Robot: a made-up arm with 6 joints. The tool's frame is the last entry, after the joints.
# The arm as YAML. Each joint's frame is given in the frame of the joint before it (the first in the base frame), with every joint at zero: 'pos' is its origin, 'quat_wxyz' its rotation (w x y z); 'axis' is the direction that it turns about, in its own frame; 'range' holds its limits. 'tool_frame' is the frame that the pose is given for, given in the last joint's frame.
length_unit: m
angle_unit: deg
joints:
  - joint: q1
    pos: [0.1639, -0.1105, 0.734]
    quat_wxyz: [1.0, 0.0, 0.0, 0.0]
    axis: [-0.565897, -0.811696, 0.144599]
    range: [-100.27, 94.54]
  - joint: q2
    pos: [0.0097, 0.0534, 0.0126]
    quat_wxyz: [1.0, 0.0, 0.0, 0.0]
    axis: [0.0, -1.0, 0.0]
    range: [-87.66, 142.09]
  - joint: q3
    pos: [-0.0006, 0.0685, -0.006]
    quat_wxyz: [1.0, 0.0, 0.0, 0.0]
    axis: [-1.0, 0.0, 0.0]
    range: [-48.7, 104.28]
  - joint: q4
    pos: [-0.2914, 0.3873, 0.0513]
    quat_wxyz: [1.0, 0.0, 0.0, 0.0]
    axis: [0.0, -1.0, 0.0]
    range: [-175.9, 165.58]
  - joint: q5
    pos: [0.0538, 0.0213, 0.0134]
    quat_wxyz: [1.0, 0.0, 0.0, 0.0]
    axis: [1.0, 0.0, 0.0]
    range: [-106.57, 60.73]
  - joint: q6
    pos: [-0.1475, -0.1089, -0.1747]
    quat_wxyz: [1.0, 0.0, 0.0, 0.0]
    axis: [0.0, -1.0, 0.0]
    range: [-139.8, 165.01]
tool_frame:
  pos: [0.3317, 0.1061, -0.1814]
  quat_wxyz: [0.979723, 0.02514, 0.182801, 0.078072]
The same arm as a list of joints. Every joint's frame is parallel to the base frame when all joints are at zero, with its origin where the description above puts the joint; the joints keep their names.
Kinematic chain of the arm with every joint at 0, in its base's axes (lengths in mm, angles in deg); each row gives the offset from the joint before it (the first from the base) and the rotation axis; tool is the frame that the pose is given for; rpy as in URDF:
q1: xyz 163.9 -110.5 734 axis -0.565897 -0.811696 0.144599
q2: xyz 9.7 53.4 12.6 axis -y
q3: xyz -0.6 68.5 -6 axis -x
q4: xyz -291.4 387.3 51.3 axis -y
q5: xyz 53.8 21.3 13.4 axis +x
q6: xyz -147.5 -108.9 -174.7 axis -y
tool: xyz 331.7 106.1 -181.4 rpy 4.77 20.75 9.99
Joint limits (deg, base to tool): -100.27..94.54 -87.66..142.09 -48.7..104.28 -175.9..165.58 -106.57..60.73 -139.8..165.01

